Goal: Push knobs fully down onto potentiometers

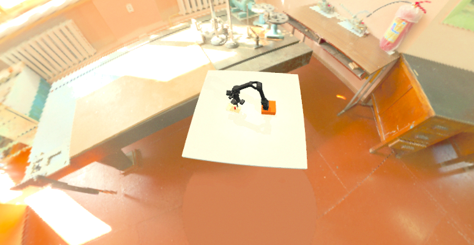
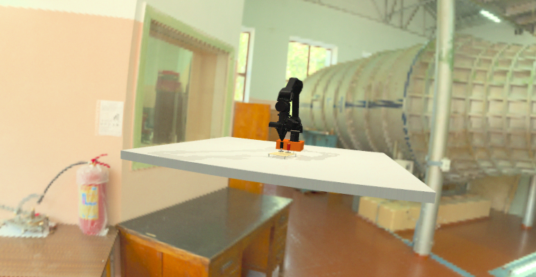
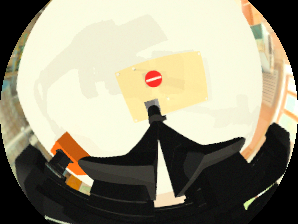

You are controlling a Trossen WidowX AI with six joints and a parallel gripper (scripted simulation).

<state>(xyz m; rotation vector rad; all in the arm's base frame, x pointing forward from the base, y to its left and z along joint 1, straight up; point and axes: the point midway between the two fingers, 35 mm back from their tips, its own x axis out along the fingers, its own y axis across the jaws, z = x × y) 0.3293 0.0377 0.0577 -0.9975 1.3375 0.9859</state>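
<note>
The black knob is 2 cm below my gripper tip. Also, from my gripper tip: red knob (5 cm to the left, 2 cm below, 1 cm ahead).
</note>
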